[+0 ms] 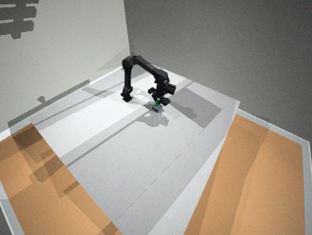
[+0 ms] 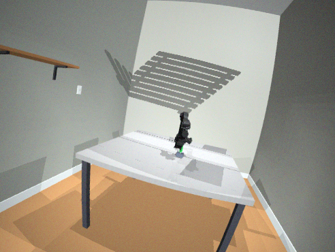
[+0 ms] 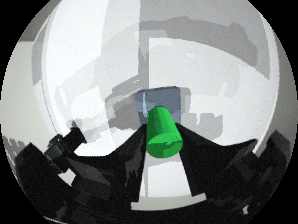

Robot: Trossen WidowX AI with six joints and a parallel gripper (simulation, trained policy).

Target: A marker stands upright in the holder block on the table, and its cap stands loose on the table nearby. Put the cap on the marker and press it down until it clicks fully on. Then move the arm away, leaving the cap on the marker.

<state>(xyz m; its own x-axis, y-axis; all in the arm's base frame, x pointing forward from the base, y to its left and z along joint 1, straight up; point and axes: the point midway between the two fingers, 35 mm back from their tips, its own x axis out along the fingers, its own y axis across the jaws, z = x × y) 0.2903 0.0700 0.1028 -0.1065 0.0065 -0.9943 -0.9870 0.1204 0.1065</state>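
My gripper tip is now 1 cm below the green cap. From my gripper tip the other things lie so: blue-grey holder block (5 cm below).
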